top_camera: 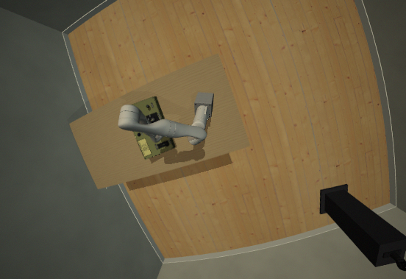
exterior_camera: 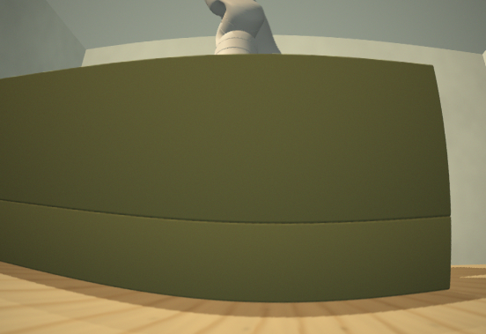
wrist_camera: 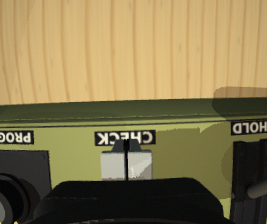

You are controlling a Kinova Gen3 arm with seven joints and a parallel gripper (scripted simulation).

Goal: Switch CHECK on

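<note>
Now: the check toggle 60 mm ahead of my hand, 10 mm to the left of it and 10 mm below it. From my hand the other things lie so: black ball lever (120 mm to the left, 20 mm ahead); then mode push button (230 mm to the right, 90 mm ahead, 10 mm below); then olive console (100 mm ahead, 50 mm to the right, 30 mm below).
</note>
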